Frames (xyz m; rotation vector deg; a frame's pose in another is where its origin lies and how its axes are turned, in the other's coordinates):
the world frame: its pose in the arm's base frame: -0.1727 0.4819 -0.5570 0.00 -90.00 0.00
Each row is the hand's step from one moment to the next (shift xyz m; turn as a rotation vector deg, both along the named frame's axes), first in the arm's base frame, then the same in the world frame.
Working: the arm's base frame: its pose in the world frame: 0.5570 -0.4819 -0.1727 0.00 90.00 0.00

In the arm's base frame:
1: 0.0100 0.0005 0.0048 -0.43 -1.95 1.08
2: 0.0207 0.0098 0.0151 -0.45 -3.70 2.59
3: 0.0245 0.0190 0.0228 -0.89 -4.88 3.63
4: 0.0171 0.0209 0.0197 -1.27 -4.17 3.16
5: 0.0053 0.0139 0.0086 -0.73 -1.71 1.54
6: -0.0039 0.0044 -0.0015 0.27 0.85 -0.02
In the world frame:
1: 0.0048 0.0005 -0.0100 1.08 -1.95 0.43
2: 0.0151 0.0098 -0.0207 2.59 -3.70 0.45
3: 0.0228 0.0190 -0.0245 3.63 -4.88 0.89
4: 0.0197 0.0209 -0.0171 3.16 -4.17 1.27
5: 0.0086 0.0139 -0.0053 1.54 -1.71 0.73
6: -0.0015 0.0044 0.0039 -0.02 0.85 -0.27

